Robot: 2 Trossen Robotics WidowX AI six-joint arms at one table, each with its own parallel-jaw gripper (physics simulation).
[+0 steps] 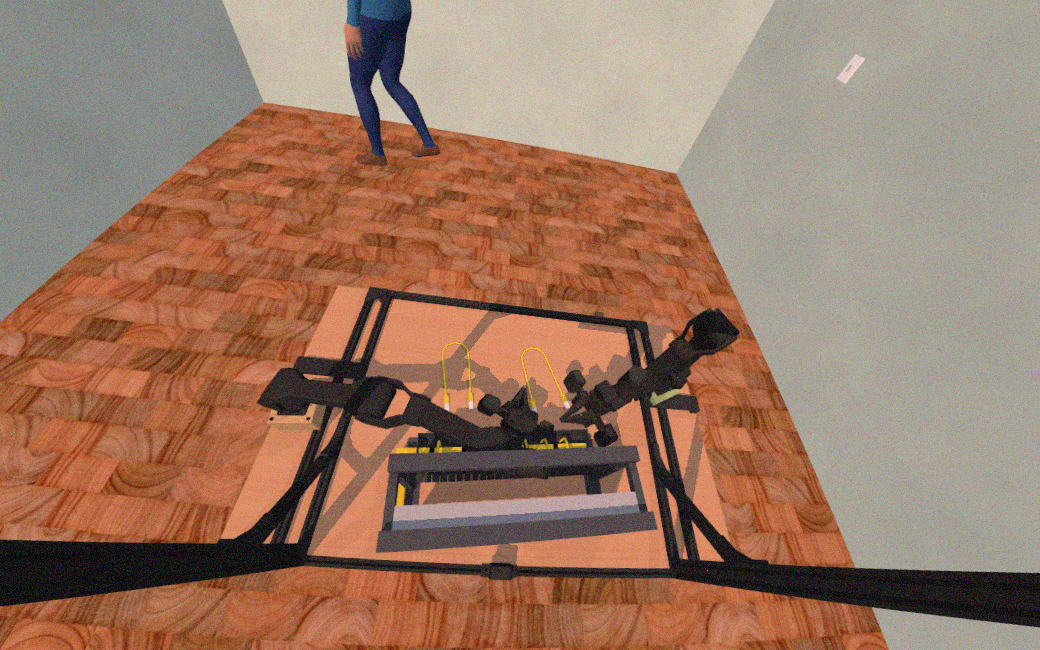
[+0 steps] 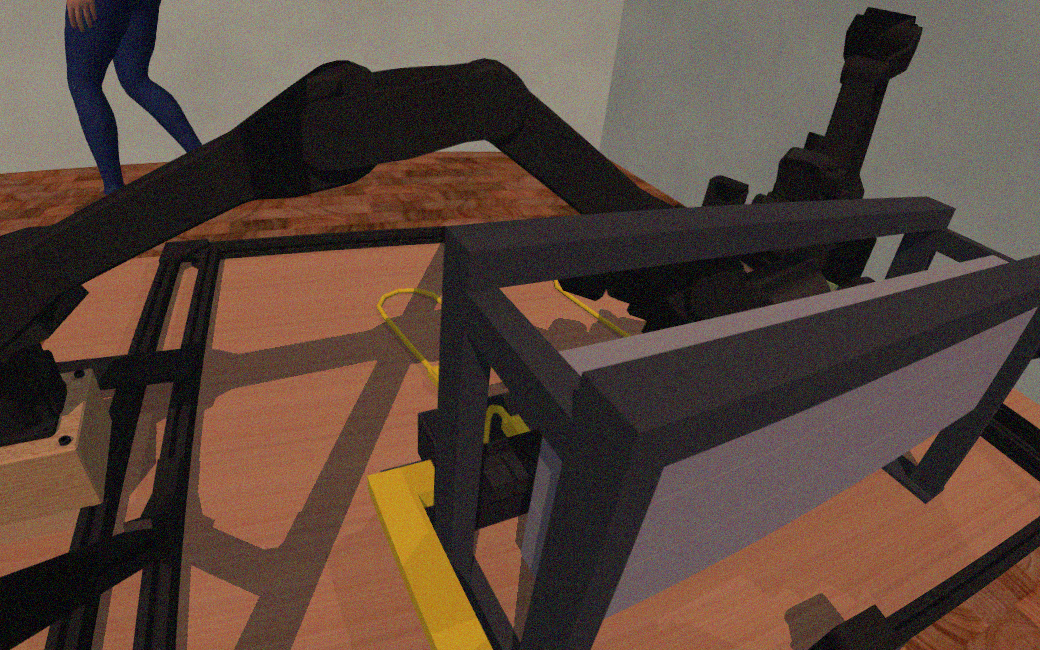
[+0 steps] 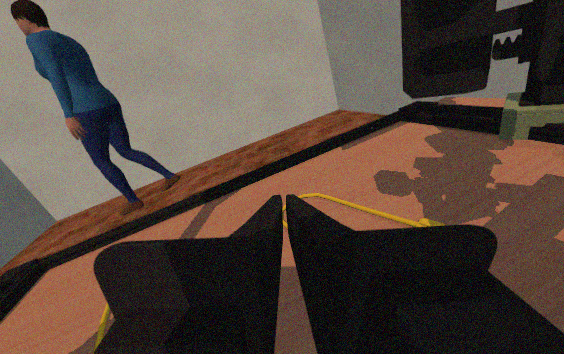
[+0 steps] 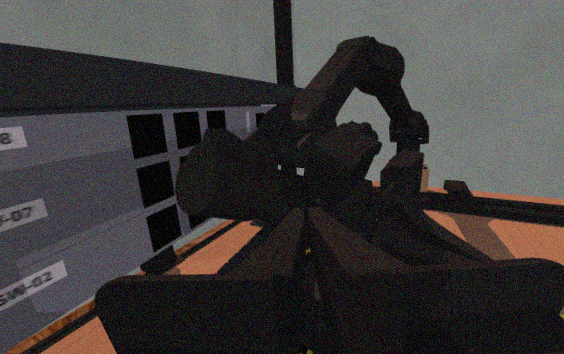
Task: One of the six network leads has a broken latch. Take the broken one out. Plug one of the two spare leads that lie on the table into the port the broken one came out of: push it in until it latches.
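Places are measured from the left arm's base along level axes (x ahead, y left, z up), in metres.
Where they show: left gripper, between the fingertips: [image 1: 524, 387] [image 3: 283, 203]; right gripper, between the fingertips: [image 1: 560, 420] [image 4: 305, 216]; left arm's base, origin of its link: [image 1: 295, 402] [image 2: 17, 416]; right arm's base, origin of its link: [image 1: 659, 383] [image 3: 550, 98].
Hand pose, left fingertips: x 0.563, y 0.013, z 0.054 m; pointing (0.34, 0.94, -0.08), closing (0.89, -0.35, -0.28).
Note:
Each offset is from my left fingertips to the top centre of the thing. "spot": to the spot under its first point.
Two yellow spare leads lie looped on the table behind the rack: one @[spot: 0.205 m left, 0.170 m back, 0.129 m down] [image 1: 456, 351] [image 2: 403, 308] on the left, one [image 1: 538, 356] [image 2: 590, 311] [image 3: 358, 208] on the right. The dark rack @[0.210 m right, 0.044 m back, 0.130 m up] [image 1: 511, 459] [image 2: 460, 361] holds the grey port panel [image 4: 168, 142]. Yellow plugged-in leads [image 1: 441, 448] [image 2: 506, 422] show at its back. My left gripper [image 1: 530, 405] [image 3: 283, 203] is shut just above the table, with the right spare lead's loop lying just beyond its tips. My right gripper [image 1: 570, 414] [image 4: 305, 216] is shut low behind the rack, close to the left gripper. The plugs under both grippers are hidden.
A black frame @[spot: 0.344 m left, 0.016 m back, 0.113 m down] [image 1: 505, 308] [image 3: 252, 175] runs round the table. A yellow bar @[spot: 0.193 m right, 0.304 m back, 0.092 m down] [image 2: 414, 548] lies at the rack's foot. A person [image 1: 382, 78] [image 3: 119, 140] walks on the floor beyond the table. The left arm [image 4: 351, 70] [image 2: 453, 97] arches over the table.

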